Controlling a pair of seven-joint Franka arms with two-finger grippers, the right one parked.
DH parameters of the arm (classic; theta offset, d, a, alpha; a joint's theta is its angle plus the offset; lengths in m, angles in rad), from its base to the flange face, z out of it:
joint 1: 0 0.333 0 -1.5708
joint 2: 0 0 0 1.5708
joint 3: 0 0.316 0.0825 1.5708
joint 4: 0 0 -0.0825 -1.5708
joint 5: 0 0.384 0 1.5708
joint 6: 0 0 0.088 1.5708
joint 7: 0 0.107 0 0
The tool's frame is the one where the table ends.
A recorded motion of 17 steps. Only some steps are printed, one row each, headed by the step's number.
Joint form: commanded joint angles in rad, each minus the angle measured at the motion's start. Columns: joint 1, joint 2, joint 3, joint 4, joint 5, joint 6, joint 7.
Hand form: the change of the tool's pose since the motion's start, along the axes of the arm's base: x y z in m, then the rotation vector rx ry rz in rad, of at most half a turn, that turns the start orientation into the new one. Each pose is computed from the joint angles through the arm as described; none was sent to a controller.
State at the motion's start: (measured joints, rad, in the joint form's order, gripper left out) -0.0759 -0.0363 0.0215 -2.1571 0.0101 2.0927 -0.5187
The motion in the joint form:
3: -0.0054 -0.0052 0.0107 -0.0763 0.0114 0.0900 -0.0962
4: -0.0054 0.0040 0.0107 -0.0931 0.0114 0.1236 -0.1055
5: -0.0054 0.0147 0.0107 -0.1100 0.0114 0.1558 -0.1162
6: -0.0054 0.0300 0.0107 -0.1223 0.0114 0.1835 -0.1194
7: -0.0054 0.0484 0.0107 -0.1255 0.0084 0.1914 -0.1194
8: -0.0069 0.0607 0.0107 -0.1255 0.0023 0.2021 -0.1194
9: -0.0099 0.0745 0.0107 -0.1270 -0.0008 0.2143 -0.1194
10: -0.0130 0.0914 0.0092 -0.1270 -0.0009 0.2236 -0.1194
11: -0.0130 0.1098 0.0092 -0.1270 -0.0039 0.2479 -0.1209
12: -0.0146 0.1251 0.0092 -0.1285 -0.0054 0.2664 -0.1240
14: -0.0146 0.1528 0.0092 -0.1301 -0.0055 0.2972 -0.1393
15: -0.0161 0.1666 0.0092 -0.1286 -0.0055 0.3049 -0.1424
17: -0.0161 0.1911 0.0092 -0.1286 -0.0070 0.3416 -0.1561
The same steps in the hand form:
3: -0.0096 0.0036 -0.0240 0.0089 -0.0205 0.0940
4: -0.0101 0.0035 -0.0333 0.0081 -0.0282 0.1028
5: -0.0109 0.0034 -0.0434 0.0077 -0.0329 0.1130
6: -0.0110 0.0033 -0.0543 0.0079 -0.0331 0.1157
7: -0.0108 0.0032 -0.0644 0.0076 -0.0192 0.1175
8: -0.0095 0.0022 -0.0699 0.0035 -0.0172 0.1200
9: -0.0087 0.0005 -0.0766 0.0020 -0.0139 0.1190
10: -0.0078 -0.0019 -0.0845 0.0031 -0.0064 0.1144
11: -0.0053 -0.0022 -0.0920 0.0008 -0.0121 0.1178
12: -0.0041 -0.0031 -0.0990 0.0000 -0.0137 0.1203
14: -0.0021 -0.0032 -0.1115 0.0008 -0.0154 0.1354
15: -0.0013 -0.0041 -0.1175 0.0018 -0.0109 0.1370
17: 0.0016 -0.0042 -0.1272 0.0001 -0.0231 0.1516

